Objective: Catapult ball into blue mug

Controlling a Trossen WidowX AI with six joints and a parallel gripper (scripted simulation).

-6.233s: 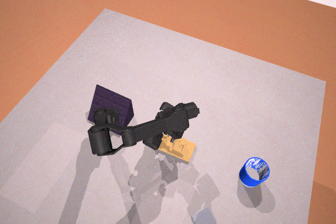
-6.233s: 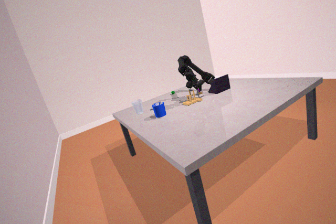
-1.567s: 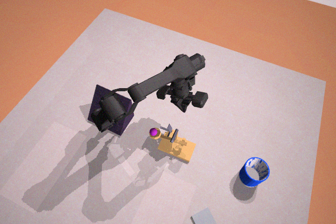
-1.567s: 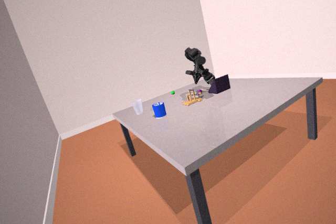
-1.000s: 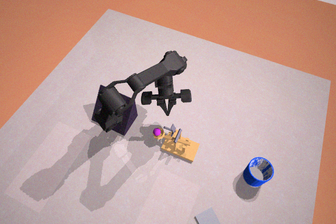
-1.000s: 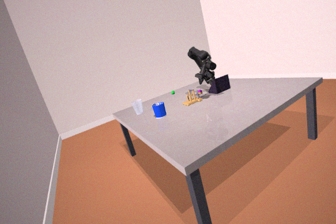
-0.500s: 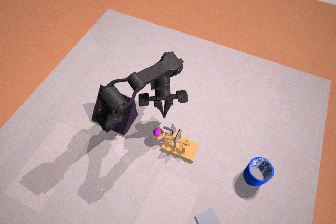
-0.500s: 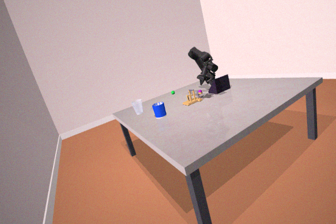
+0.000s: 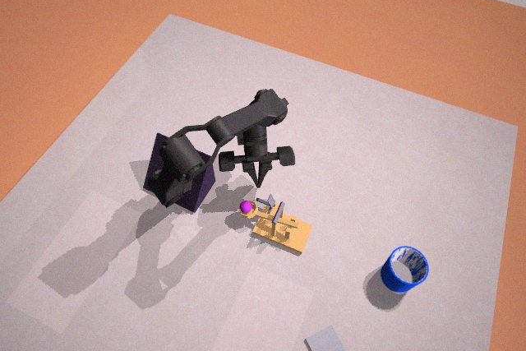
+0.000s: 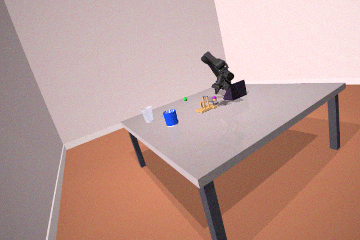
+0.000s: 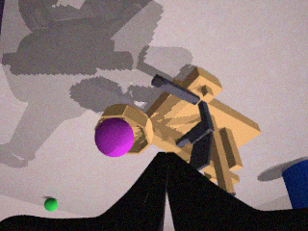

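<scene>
Now: the purple ball 20 mm behind my gripper tip, 50 mm to the right of it and 40 mm below it. The rest, counted from my gripper tip: blue mug (400 mm ahead, 80 mm to the right, 70 mm below); wooden catapult (50 mm ahead, 30 mm to the right, 50 mm below); grey flat piece (290 mm ahead, 310 mm to the right, 90 mm below).
</scene>
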